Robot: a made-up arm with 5 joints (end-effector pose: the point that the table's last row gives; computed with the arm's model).
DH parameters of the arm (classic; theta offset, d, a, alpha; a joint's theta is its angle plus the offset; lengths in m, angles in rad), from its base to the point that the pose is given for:
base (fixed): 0 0 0 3.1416
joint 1: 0 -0.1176 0.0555 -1.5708
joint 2: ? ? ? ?
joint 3: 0 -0.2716 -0.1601 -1.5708
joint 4: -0.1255 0 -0.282 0
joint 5: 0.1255 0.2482 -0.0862 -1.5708
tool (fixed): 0 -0.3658 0 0
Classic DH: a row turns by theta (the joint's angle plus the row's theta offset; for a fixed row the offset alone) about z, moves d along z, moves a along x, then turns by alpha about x.
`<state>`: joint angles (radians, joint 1 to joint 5).
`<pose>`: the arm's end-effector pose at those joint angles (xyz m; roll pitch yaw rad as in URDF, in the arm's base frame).
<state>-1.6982 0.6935 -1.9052 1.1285 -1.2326</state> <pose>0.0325 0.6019 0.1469 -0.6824 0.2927 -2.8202</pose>
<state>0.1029 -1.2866 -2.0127 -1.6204 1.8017</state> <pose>0.3361 0.1764 -0.1547 1.3423 -0.4716 1.4060</pose>
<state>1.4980 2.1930 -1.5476 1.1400 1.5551</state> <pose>0.1139 0.3932 0.1729 -1.0036 0.2720 2.8551</pose>
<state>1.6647 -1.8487 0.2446 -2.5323 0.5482</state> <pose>-0.0360 -0.7174 0.1471 -2.8383 -0.6764 1.3518</pose>
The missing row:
joint 2: 0 -0.2212 0.0546 1.5708
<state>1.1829 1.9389 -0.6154 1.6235 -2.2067</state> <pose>-0.0865 -0.4321 0.0526 -1.3530 -0.9865 -0.1205</pose>
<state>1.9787 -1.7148 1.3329 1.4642 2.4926</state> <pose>0.3744 -0.6024 0.3585 -1.6448 -0.2676 0.4000</pose>
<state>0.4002 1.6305 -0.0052 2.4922 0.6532</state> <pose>-0.3741 0.1296 0.2731 -0.0816 1.5071 -0.4819</pose>
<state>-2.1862 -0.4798 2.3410 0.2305 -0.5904</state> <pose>-0.8846 -0.2395 -0.0964 -0.3377 0.0116 -0.2187</pose>
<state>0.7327 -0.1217 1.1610 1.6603 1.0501</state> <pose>0.0017 0.0878 0.4196 -3.0159 -0.4767 1.1927</pose>
